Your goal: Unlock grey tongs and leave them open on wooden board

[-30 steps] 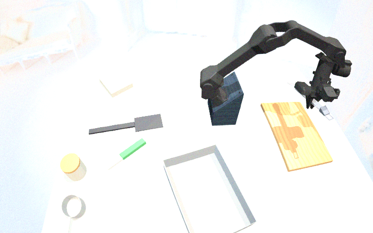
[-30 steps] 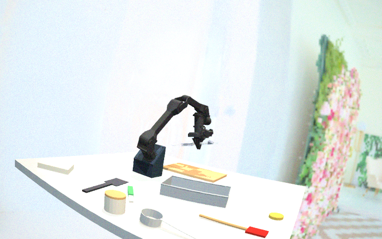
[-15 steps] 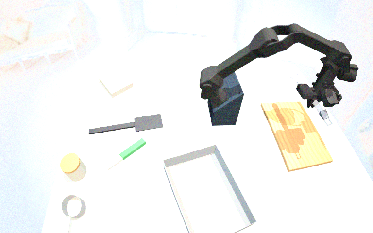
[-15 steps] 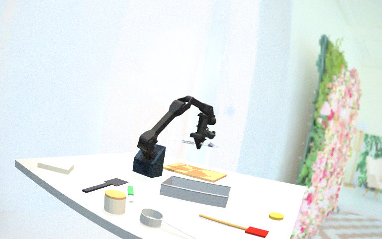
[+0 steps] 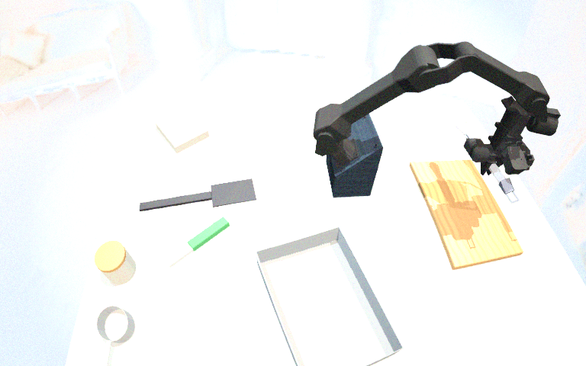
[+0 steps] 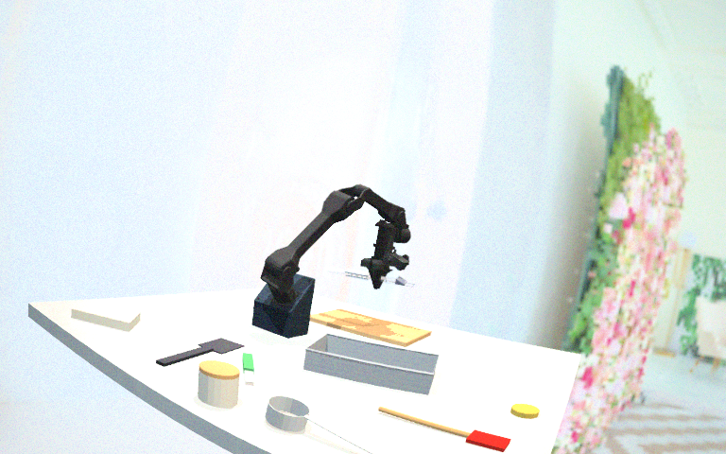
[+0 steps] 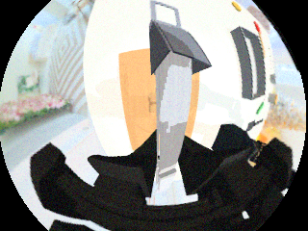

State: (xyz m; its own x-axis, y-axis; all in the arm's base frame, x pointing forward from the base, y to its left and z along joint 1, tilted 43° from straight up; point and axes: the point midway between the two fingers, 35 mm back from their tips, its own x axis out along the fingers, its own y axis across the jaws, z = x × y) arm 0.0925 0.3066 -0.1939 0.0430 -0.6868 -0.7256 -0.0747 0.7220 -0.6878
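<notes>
Now: the wooden board 13 cm below my gripper tip. The rest, counted from my gripper tip: dark spatula: 72 cm to the right, 13 cm below, 5 cm behind; grey roasting tin: 43 cm to the right, 26 cm ahead, 11 cm below; yellow disc: 66 cm ahead, 43 cm to the right, 13 cm below.
</notes>
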